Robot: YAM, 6 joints.
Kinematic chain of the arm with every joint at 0, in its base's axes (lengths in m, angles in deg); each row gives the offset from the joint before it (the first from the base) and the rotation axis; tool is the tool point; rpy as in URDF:
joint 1: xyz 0 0 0.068 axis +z
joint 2: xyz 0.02 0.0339 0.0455 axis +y
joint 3: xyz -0.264 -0.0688 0 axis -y
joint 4: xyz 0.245 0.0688 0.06 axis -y
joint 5: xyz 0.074 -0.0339 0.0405 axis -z
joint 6: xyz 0.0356 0 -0.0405 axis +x
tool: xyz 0 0 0 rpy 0 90 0
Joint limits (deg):
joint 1: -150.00..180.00
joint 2: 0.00..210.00
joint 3: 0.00..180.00
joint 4: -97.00..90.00
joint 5: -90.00..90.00
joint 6: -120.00..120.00
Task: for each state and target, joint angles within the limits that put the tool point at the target. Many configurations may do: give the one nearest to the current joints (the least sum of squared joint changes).
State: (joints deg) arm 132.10 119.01 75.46 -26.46 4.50 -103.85
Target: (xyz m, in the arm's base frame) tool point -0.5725 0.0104 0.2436
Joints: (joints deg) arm 179.04 138.22 122.12 -2.78 1.28 -103.85
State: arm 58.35 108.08 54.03 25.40 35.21 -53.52
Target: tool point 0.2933 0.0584 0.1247
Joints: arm 15.77 96.70 35.44 21.05 41.33 -53.52
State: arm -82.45 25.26 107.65 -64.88 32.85 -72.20
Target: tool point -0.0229 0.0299 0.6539
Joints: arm -80.59 57.61 132.46 -36.33 29.82 -72.20
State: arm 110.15 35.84 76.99 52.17 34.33 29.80
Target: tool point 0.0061 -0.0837 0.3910
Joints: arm 81.05 0.00 30.24 70.39 32.35 29.80
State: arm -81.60 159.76 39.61 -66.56 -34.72 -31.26
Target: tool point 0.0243 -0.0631 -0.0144
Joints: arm -85.26 163.64 34.63 -65.39 -32.26 -31.26
